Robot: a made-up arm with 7 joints. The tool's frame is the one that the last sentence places.
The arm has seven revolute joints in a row. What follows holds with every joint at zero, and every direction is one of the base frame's. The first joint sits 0.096 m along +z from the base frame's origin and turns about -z. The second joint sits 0.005 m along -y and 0.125 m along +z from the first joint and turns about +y. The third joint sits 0.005 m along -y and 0.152 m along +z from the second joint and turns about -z. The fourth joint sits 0.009 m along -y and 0.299 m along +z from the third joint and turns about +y. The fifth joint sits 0.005 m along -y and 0.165 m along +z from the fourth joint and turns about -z. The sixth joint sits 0.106 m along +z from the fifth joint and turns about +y. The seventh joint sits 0.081 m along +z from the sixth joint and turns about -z. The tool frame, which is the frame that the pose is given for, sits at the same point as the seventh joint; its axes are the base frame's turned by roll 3.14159, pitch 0 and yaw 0 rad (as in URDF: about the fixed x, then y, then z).
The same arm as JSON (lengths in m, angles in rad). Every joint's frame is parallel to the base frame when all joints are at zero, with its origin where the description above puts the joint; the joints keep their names.
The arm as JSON. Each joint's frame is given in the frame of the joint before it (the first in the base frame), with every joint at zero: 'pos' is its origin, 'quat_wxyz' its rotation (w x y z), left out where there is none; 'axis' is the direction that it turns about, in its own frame. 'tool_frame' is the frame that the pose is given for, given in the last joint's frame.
{
  "length_unit": "m",
  "angle_unit": "rad",
  "joints": [
    {
      "joint": "joint 1",
      "pos": [
        0.0,
        0.0,
        0.096
      ],
      "axis": [
        0.0,
        0.0,
        -1.0
      ]
    },
    {
      "joint": "joint 2",
      "pos": [
        0.0,
        -0.005,
        0.125
      ],
      "axis": [
        0.0,
        1.0,
        0.0
      ]
    },
    {
      "joint": "joint 3",
      "pos": [
        0.0,
        -0.005,
        0.152
      ],
      "axis": [
        0.0,
        0.0,
        -1.0
      ]
    },
    {
      "joint": "joint 4",
      "pos": [
        0.0,
        -0.009,
        0.299
      ],
      "axis": [
        0.0,
        1.0,
        0.0
      ]
    },
    {
      "joint": "joint 5",
      "pos": [
        0.0,
        -0.005,
        0.165
      ],
      "axis": [
        0.0,
        0.0,
        -1.0
      ]
    },
    {
      "joint": "joint 6",
      "pos": [
        0.0,
        0.0,
        0.106
      ],
      "axis": [
        0.0,
        1.0,
        0.0
      ]
    },
    {
      "joint": "joint 7",
      "pos": [
        0.0,
        0.0,
        0.081
      ],
      "axis": [
        0.0,
        0.0,
        -1.0
      ]
    }
  ],
  "tool_frame": {
    "pos": [
      0.0,
      0.0,
      0.0
    ],
    "quat_wxyz": [
      0.000001,
      1.000004,
      0.0,
      0.0
    ]
  }
}

